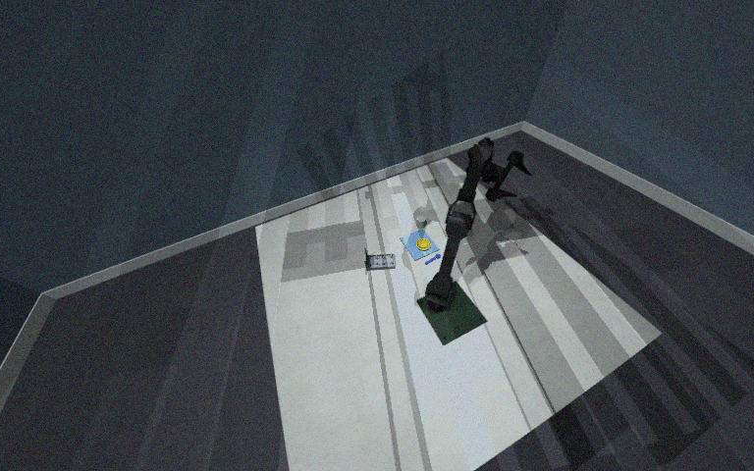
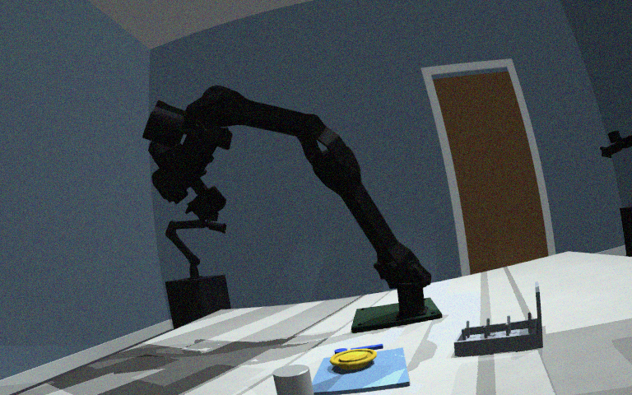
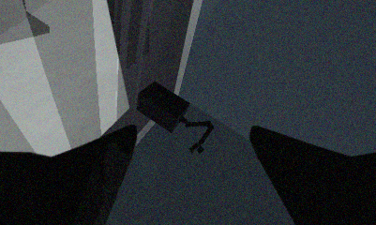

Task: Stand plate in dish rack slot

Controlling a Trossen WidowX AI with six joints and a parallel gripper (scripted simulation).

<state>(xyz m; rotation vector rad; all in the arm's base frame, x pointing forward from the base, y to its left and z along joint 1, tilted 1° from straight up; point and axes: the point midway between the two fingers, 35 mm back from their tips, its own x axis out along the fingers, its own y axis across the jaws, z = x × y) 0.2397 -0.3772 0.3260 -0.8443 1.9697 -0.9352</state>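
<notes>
Right now my gripper tip is 35 cm to the right of the yellow plate, 31 cm above it and 7 cm short of it. From my gripper tip the other things lie so: blue mat (36 cm to the left, 32 cm below, 9 cm ahead); grey dish rack (57 cm to the left, 30 cm below, 3 cm ahead).
</notes>
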